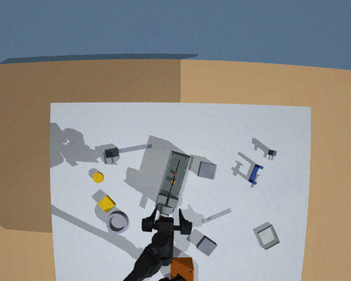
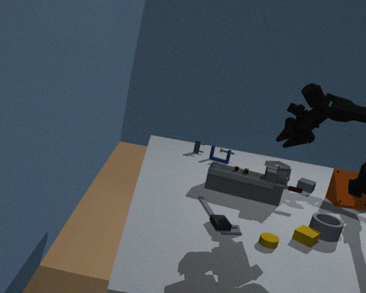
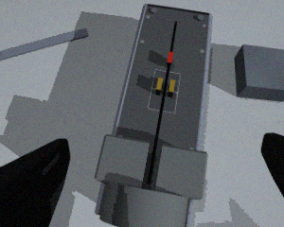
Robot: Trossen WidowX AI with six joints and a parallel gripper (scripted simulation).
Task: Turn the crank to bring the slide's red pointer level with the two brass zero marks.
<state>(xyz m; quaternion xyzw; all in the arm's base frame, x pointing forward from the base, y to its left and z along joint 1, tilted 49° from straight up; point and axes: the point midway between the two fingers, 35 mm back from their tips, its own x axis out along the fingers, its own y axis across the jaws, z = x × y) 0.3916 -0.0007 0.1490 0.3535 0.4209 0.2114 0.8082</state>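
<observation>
Now: gripper tip 9 cm past the brown crank handle, 2 cm to the right of it and 14 cm above it. Round my gripper tip: flat grey bar: 7 cm behind, 24 cm to the right, 20 cm below; red pointer: 12 cm ahead, 2 cm to the right, 12 cm below; yellow block: 7 cm behind, 29 cm to the left, 19 cm below.
</observation>
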